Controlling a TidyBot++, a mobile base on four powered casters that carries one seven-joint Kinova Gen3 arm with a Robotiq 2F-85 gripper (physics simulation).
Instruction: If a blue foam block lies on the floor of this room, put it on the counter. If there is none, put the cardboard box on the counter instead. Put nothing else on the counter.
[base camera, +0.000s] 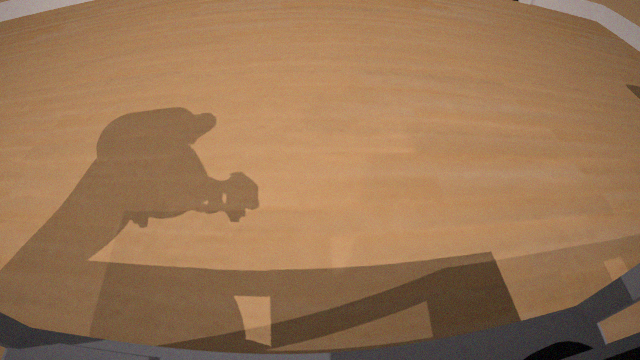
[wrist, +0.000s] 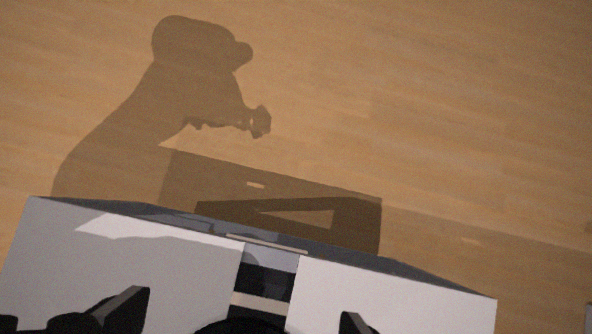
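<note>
My gripper (wrist: 246, 312) is open, with its two black fingers apart at the bottom of the wrist view, over the robot's own white and grey base. No object shows between the fingers. The blue foam block, the cardboard box and the counter do not show in either view.
Wooden floor (base camera: 380, 130) (wrist: 425, 100) lies in front of the base, with the shadow of the arm and base on it. Pale strips (base camera: 575, 12) (base camera: 35, 9) run along the top corners of the base camera view. A dark shape is cut off at that view's right edge.
</note>
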